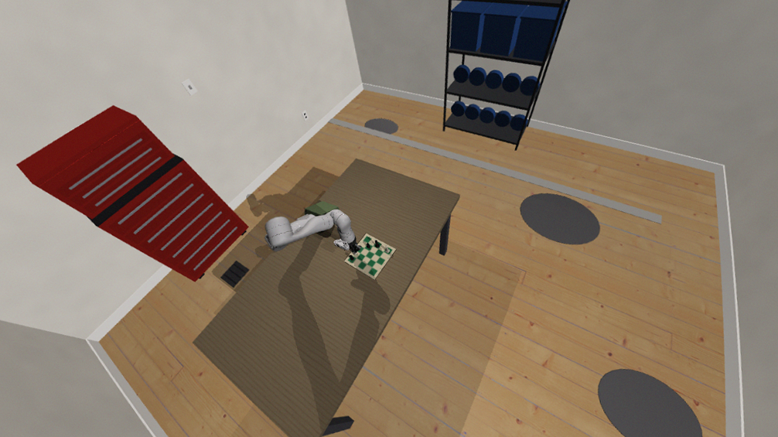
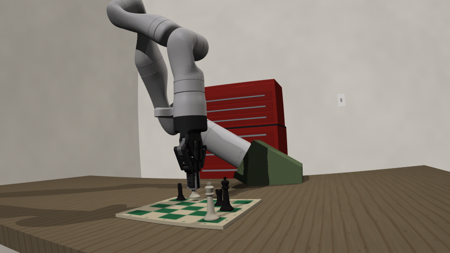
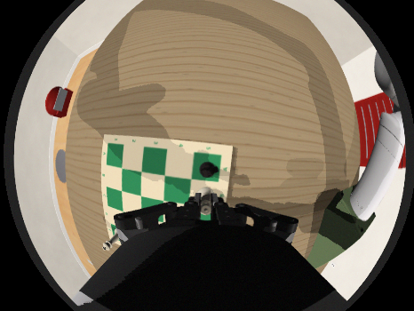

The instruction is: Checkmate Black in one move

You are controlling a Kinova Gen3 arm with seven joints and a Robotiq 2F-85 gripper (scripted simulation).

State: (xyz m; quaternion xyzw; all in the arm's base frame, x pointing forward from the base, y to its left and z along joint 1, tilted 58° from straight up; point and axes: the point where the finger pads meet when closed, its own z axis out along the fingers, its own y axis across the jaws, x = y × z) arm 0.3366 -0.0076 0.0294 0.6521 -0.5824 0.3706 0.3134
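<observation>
The black bishop is 4 cm to the right of my hand and 3 cm below it. From my hand the other things lie so: white queen (1 cm below); then cream chessboard (8 cm ahead, 3 cm to the left, 5 cm below); then black rook (4 cm ahead, 8 cm to the left, 3 cm below).
</observation>
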